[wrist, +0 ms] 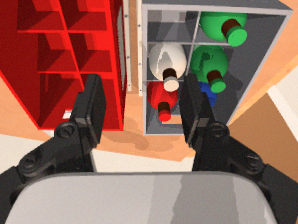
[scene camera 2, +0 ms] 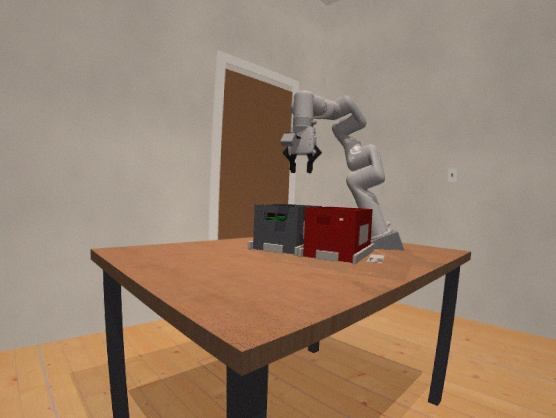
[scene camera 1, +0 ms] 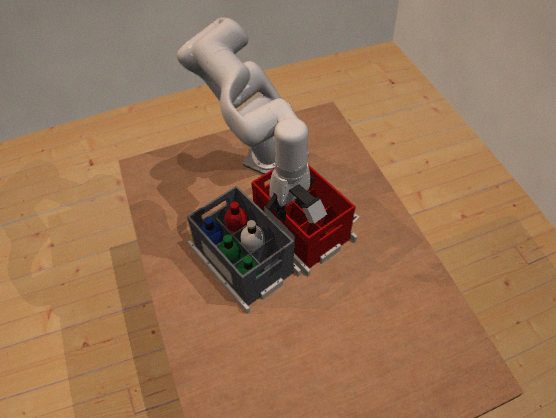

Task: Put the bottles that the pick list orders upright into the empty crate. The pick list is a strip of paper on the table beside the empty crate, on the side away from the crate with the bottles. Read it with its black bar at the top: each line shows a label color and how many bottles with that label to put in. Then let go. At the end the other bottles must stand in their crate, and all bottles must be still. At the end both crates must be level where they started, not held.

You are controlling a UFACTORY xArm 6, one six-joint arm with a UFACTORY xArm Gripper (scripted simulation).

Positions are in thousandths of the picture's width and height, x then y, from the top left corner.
My gripper shows in the wrist view (478, 395), in scene camera 2 (540, 415) and in scene camera 1 (522, 506). A red crate shows in the wrist view (143, 400), in scene camera 2 (584, 559) and in scene camera 1 (560, 575).
